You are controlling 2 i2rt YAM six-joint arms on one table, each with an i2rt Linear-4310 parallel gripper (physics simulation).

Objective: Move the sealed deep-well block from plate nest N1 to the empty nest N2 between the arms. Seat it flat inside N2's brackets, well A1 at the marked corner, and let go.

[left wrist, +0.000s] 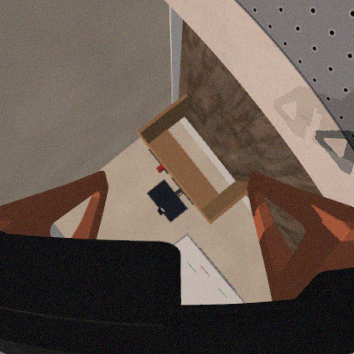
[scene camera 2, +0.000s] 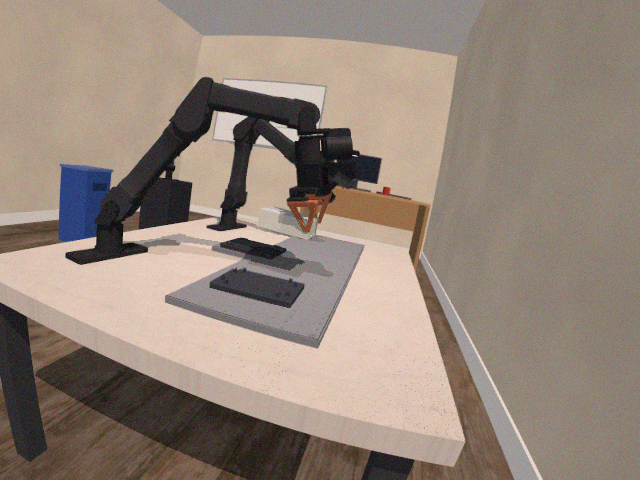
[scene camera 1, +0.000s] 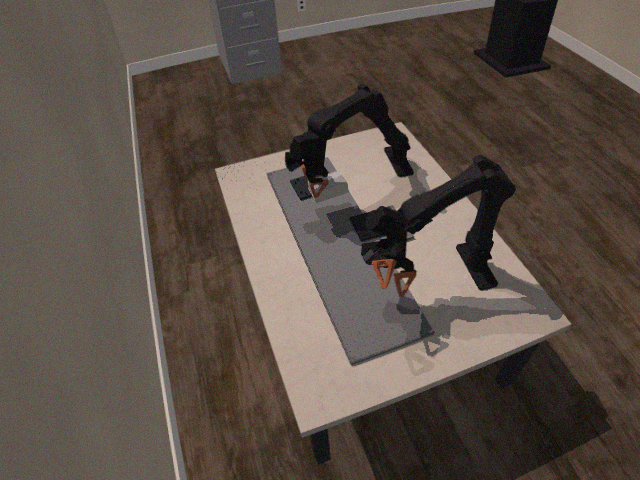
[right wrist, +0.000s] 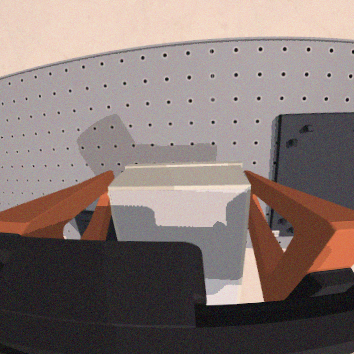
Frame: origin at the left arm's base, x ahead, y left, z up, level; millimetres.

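Seen in the pictures: left gripper, fingertip midpoint: (left wrist: 177,178) (scene camera 1: 393,292); right gripper, fingertip midpoint: (scene camera 2: 312,227) (scene camera 1: 312,191) (right wrist: 177,178); left arm's base at its link origin: (scene camera 2: 227,227) (scene camera 1: 476,265); right arm's base at its link origin: (scene camera 2: 109,254) (scene camera 1: 398,161).
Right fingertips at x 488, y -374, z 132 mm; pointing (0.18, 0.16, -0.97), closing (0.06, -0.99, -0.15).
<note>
Offsets run from my right fingertips to a thing's middle. Level surfaces: height alone.
My right gripper (scene camera 1: 315,189) (scene camera 2: 309,219) (right wrist: 177,178) is shut on the white sealed deep-well block {9 mm right, 59 mm back, 3 mm up} (scene camera 1: 334,177) (scene camera 2: 276,219) (right wrist: 179,207) and holds it level, well above the grey perforated board {119 mm down} (scene camera 1: 351,310) (scene camera 2: 330,278) (right wrist: 175,88). The dark nest N1 {166 mm right, 33 mm back, 109 mm down} (scene camera 1: 300,189) (scene camera 2: 256,287) (right wrist: 316,158) lies bare, off to one side of the block. The dark nest N2 {109 mm left, 208 mm back, 111 mm down} (scene camera 1: 356,223) (scene camera 2: 252,248) lies bare between the arms, partly under my left wrist. My left gripper (scene camera 1: 393,290) (left wrist: 177,178) is open and empty, raised over the board's other end. It is hidden in scene camera 2.
The board lies on a pale table {132 mm down} (scene camera 1: 289,335) (scene camera 2: 361,371). Both arm bases stand along one long side. A filing cabinet (scene camera 1: 250,38), a black pedestal (scene camera 1: 516,35), a blue bin (scene camera 2: 82,198) and a wooden desk (scene camera 2: 382,209) (left wrist: 179,165) stand off the table.
</note>
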